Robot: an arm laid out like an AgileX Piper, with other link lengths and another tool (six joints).
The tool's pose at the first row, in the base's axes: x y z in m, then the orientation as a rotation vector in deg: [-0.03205 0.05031 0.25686 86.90 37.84 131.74]
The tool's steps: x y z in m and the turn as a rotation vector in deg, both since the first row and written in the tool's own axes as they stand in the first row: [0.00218 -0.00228 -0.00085 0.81 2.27 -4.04]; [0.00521 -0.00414 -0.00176 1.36 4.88 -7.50]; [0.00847 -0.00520 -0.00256 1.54 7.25 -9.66]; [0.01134 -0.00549 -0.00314 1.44 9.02 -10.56]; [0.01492 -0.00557 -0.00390 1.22 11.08 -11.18]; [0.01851 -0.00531 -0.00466 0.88 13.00 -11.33]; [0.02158 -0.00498 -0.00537 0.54 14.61 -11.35]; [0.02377 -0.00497 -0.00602 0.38 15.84 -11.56]
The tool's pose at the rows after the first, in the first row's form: [-0.03368 0.05313 0.25706 82.16 41.84 130.75]; [-0.03570 0.05601 0.25812 77.31 45.14 130.33]; [-0.03771 0.05834 0.25982 73.42 47.13 130.60]; [-0.03937 0.05987 0.26171 70.87 47.91 131.31]; [-0.04148 0.06154 0.26420 68.13 48.46 132.43]; [-0.04359 0.06292 0.26687 65.77 48.57 133.79]; [-0.04545 0.06400 0.26920 63.83 48.53 134.99]; [-0.04691 0.06494 0.27069 62.25 48.71 135.74]
